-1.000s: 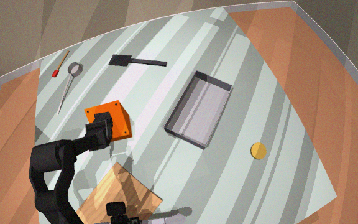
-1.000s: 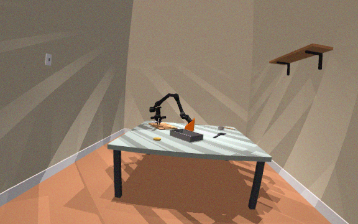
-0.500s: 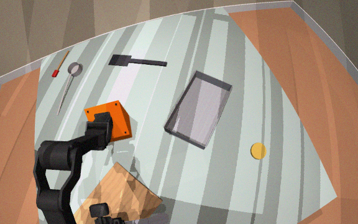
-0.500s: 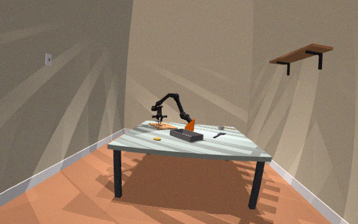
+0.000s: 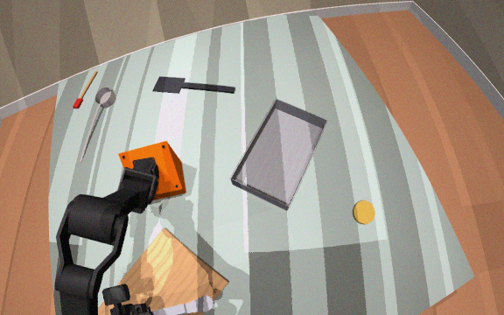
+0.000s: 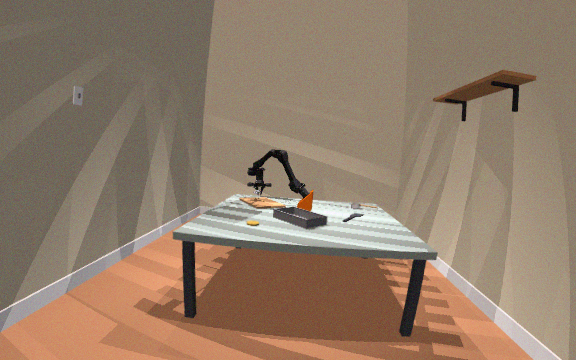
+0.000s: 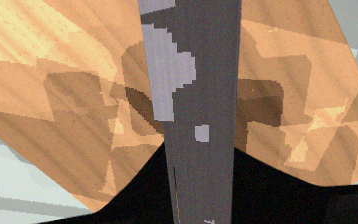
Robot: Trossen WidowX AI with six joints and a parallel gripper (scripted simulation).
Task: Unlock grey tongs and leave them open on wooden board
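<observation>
The wooden board is 3 cm ahead of my gripper tip, 3 cm to the left of it and 5 cm below it. From my gripper tip the other things lie so: roasting tin 46 cm ahead, 40 cm to the left, 3 cm below; yellow disc 66 cm ahead, 17 cm to the left, 5 cm below; yellow lock piece 3 cm behind, 1 cm to the right, 4 cm above.
</observation>
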